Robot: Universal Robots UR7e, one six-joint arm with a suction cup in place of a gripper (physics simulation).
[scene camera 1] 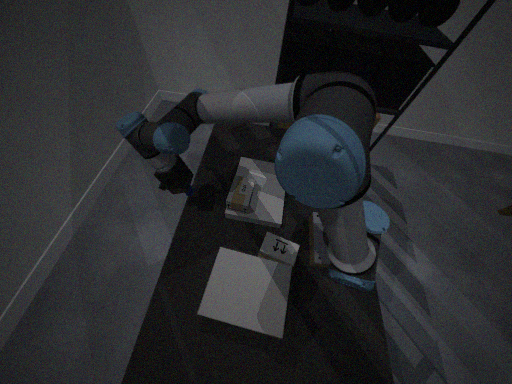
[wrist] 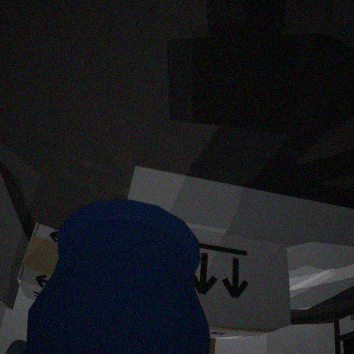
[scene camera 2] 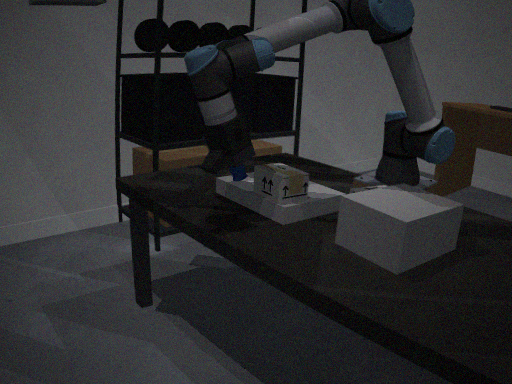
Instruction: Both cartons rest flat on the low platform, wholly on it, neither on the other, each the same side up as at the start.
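Where they show: hand, tool point: [scene camera 1: 190,192] [wrist: 126,258] [scene camera 2: 240,177]; arm's base, link origin: [scene camera 2: 397,179].
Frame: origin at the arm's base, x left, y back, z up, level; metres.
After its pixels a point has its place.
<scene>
One carton [scene camera 1: 241,192] {x -0.146, y -0.411, z 0.057 m} [scene camera 2: 281,183] {x -0.109, y -0.468, z 0.038 m} [wrist: 250,280] {x -0.194, y -0.451, z 0.020 m} rests flat on the low platform [scene camera 1: 272,206] {x -0.132, y -0.274, z -0.019 m} [scene camera 2: 305,211] {x -0.076, y -0.399, z -0.044 m} [wrist: 150,187] {x -0.104, y -0.473, z -0.046 m}, near one edge; its side arrows point up in scene camera 2. The other carton [scene camera 1: 280,247] {x 0.056, y -0.255, z 0.021 m} [wrist: 40,255] {x 0.050, y -0.324, z -0.022 m} is off the low platform, beside the tall white block [scene camera 1: 245,295] {x 0.216, y -0.375, z 0.053 m} [scene camera 2: 400,235] {x 0.258, y -0.509, z 0.021 m}; arrows mark its face seen from above in scene camera 1. That block hides it in scene camera 2. My gripper [scene camera 1: 190,191] [scene camera 2: 239,173] [wrist: 125,240], a blue suction cup, is tilted, holds nothing and is close beside the first carton, apart from it. The cup hides part of that carton in the wrist view.
The dark table [scene camera 1: 170,320] {x 0.292, y -0.615, z -0.067 m} [scene camera 2: 280,265] {x 0.064, y -0.659, z -0.067 m} carries the platform, the block and the arm's base. A dark shelf rack [scene camera 2: 118,100] with black round things stands behind the table. A wooden bench [scene camera 2: 470,120] stands at the right in scene camera 2.
</scene>
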